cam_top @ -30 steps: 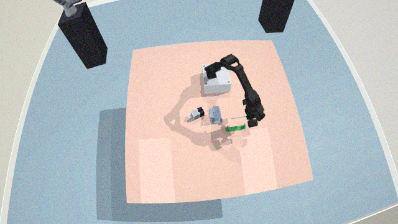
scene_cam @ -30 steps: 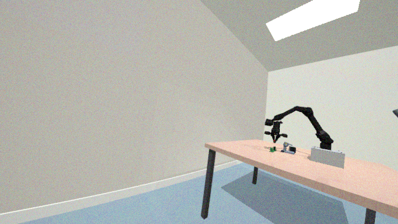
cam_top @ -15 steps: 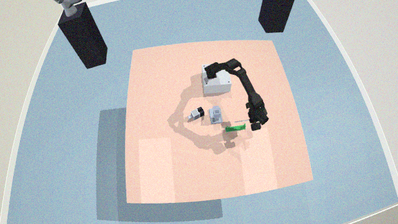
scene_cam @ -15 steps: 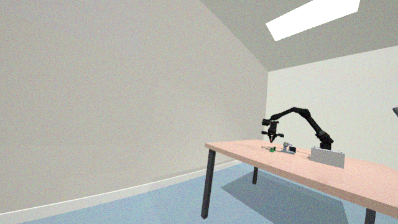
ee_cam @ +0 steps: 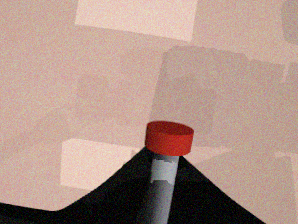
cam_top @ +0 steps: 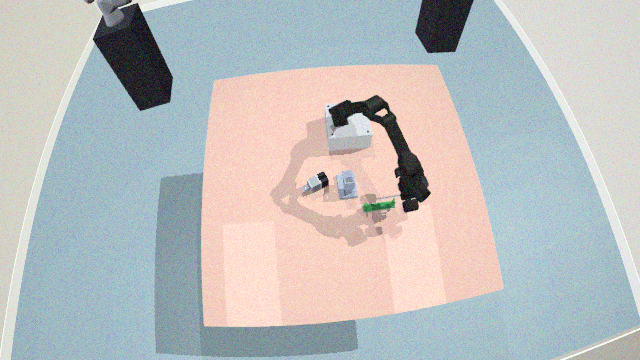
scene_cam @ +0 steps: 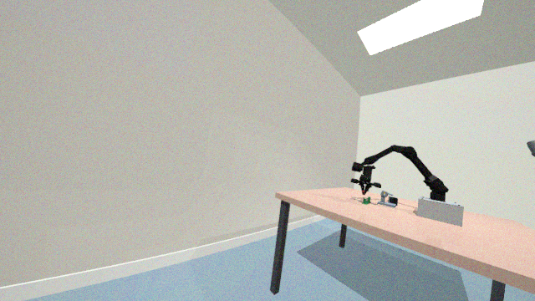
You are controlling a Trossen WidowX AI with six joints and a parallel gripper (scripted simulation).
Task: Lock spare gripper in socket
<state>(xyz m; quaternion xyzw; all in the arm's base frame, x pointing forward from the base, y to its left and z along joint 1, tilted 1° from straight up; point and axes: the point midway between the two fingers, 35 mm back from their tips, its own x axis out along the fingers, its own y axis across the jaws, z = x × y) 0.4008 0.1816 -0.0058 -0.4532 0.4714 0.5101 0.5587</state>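
My gripper tip is now 10 cm to the left of the green cradle, 5 cm above it and 1 cm past it. From my gripper tip the other things lie so: spare gripper 35 cm to the right, 16 cm behind, 4 cm below; mount socket 22 cm to the right, 12 cm behind, 2 cm below.
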